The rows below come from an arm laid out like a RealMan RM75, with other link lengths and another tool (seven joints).
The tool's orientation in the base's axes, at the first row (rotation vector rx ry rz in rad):
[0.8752, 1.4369, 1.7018]
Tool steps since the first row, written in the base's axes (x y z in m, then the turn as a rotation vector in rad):
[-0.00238, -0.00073, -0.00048, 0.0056, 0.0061, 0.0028]
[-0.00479, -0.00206, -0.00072, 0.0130, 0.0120, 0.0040]
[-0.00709, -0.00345, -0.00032, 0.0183, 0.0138, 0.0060]
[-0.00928, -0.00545, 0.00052, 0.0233, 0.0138, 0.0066]
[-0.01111, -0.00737, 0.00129, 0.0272, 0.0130, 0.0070]
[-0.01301, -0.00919, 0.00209, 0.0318, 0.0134, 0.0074]
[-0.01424, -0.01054, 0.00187, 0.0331, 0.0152, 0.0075]
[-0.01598, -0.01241, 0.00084, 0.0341, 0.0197, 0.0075]
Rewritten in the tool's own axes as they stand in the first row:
[0.00054, -0.00015, -0.00247, 0.0026, 0.0015, 0.0082]
[0.00059, 0.00001, -0.00523, 0.0040, 0.0013, 0.0176]
[0.00056, 0.00079, -0.00783, 0.0030, 0.0025, 0.0234]
[-0.00004, 0.00206, -0.01058, 0.0005, 0.0026, 0.0277]
[-0.00075, 0.00322, -0.01298, -0.0021, 0.0027, 0.0308]
[-0.00134, 0.00441, -0.01539, -0.0040, 0.0026, 0.0350]
[-0.00190, 0.00446, -0.01714, -0.0031, 0.0023, 0.0370]
[-0.00269, 0.00382, -0.01970, 0.0003, 0.0018, 0.0400]

